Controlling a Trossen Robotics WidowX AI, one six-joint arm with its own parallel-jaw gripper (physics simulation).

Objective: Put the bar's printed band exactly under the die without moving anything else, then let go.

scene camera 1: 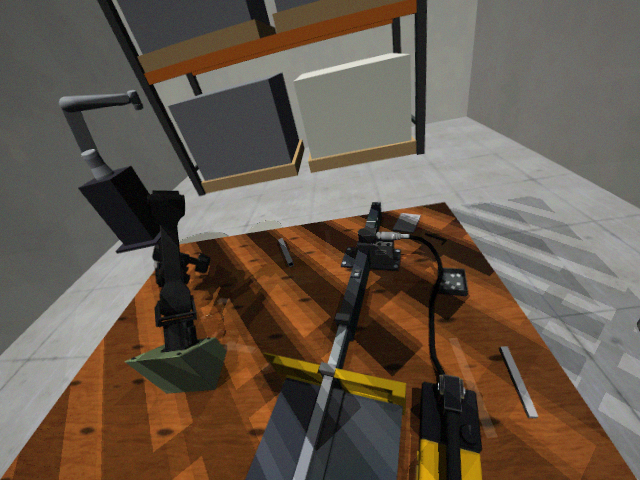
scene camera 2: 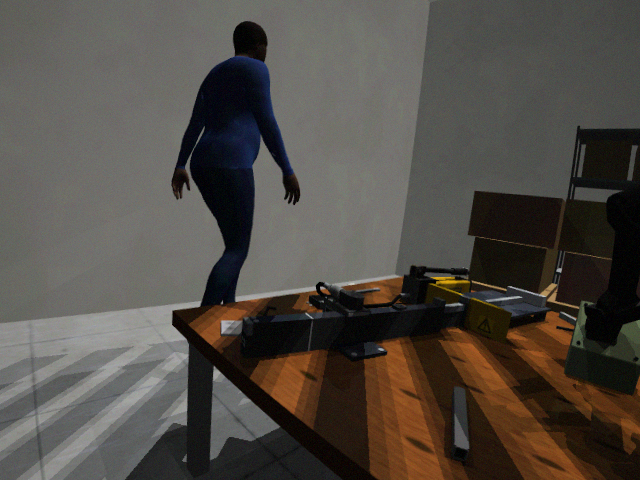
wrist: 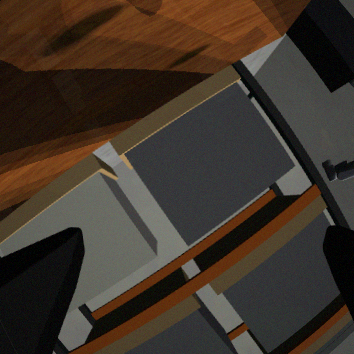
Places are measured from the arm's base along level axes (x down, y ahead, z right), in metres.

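Where they show: gripper, between the fingertips: [scene camera 1: 189,250] [wrist: 209,241]; arm's base, origin of its link: [scene camera 1: 181,346] [scene camera 2: 601,330].
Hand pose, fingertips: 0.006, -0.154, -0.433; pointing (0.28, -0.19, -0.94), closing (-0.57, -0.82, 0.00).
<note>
Each offset is from my fingertips to the top centre of the thing, as dx, dy, dz. "spot": to the spot under its first point.
A long dark rail [scene camera 1: 353,294] [scene camera 2: 281,333] runs across the table, with a pale bar @(spot: +0.040, +0.535, +0.479) [scene camera 1: 337,352] [scene camera 2: 453,307] at one end. A thin white line @(spot: +0.063, +0.693, -0.009) [scene camera 2: 310,331] crosses the rail's side; I cannot tell whether it is the printed band. A black head @(spot: +0.046, +0.709, +0.159) [scene camera 1: 381,251] with a hose fitting stands at the rail; no die face is clear. A loose grey bar @(+0.090, +0.362, -0.007) [scene camera 1: 285,252] [scene camera 2: 460,423] lies apart from the rail, with no band discernible. My gripper [scene camera 1: 178,259] [wrist: 209,241] is open and empty beside the arm's column, above the table, facing the shelf; its fingers are partly hidden in scene camera 1.
A yellow guard [scene camera 1: 356,383] [scene camera 2: 484,319] crosses the pale bar. A black-and-yellow pump @(spot: -0.022, +0.697, +0.673) [scene camera 1: 449,434] joins the head by a hose @(spot: +0.098, +0.787, +0.386) [scene camera 1: 432,315]. Another grey strip @(+0.100, +0.896, +0.566) [scene camera 1: 518,382] lies at the right. The green base [scene camera 1: 183,369] [scene camera 2: 602,356] carries my arm. A person [scene camera 2: 227,134] stands behind the table.
</note>
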